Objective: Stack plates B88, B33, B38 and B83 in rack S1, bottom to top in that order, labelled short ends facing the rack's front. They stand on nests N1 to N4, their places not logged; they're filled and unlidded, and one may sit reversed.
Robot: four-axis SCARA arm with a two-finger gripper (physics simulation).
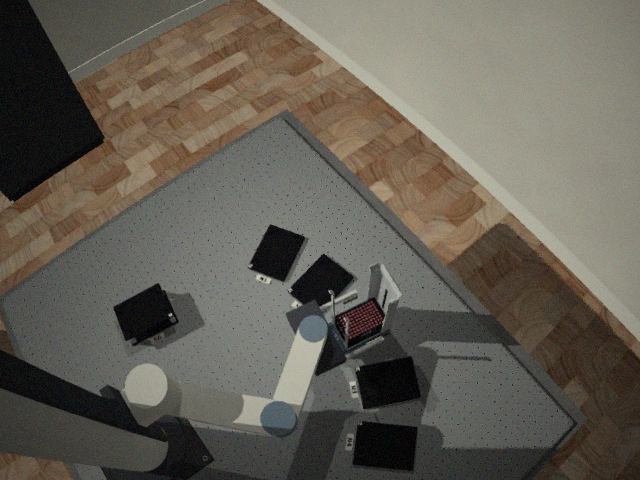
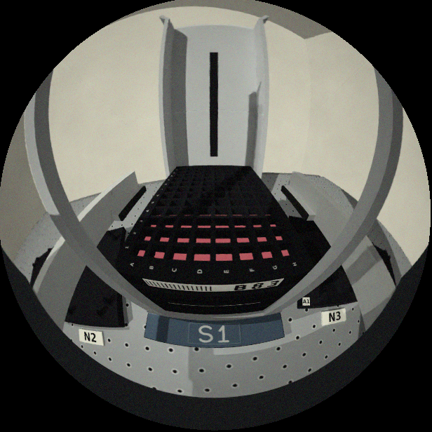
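Pixels of known places: gripper, fingertip midpoint: (image 1: 369, 315); arm's base at its link origin: (image 1: 146, 446).
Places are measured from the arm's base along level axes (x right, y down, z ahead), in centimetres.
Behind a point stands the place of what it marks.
Note:
Plate B83 (image 1: 360, 321) @[y -11.2, x 10.0, z 69.7 cm] (image 2: 212, 257), black with red-filled wells and no lid, lies level in rack S1 (image 1: 388, 283) @[y -29.3, x 11.0, z 76.6 cm] (image 2: 192, 100). Its labelled short end faces the rack's front, where the blue S1 tag is. What lies beneath it is hidden. My gripper (image 1: 357, 318) @[y -11.8, x 10.2, z 72.6 cm] (image 2: 213, 176) is open around it, with a finger beyond each long side and a gap on both sides. Nests N1 (image 1: 277, 253) @[y -2.4, x -25.2, z 65.9 cm], N2 (image 1: 321, 281) @[y -2.5, x -9.2, z 70.8 cm] (image 2: 97, 300), N3 (image 1: 387, 382) @[y -2.4, x 26.7, z 66.2 cm] (image 2: 327, 285) and N4 (image 1: 385, 445) @[y -2.5, x 40.0, z 54.5 cm] show flat black tops with no red wells. Labels of B88, B33 and B38 do not show.
A taller black stack (image 1: 144, 313) @[y -7.2, x -31.6, z 21.8 cm] stands on the left of the grey perforated table (image 1: 217, 217) @[y -1.3, x -49.1, z 58.1 cm]; its tag is too small to read. The rack's thin front posts and tall back wall rise around B83. The arm's pale links (image 1: 298, 369) @[y -23.1, x 13.0, z 47.5 cm] reach in from the lower left.

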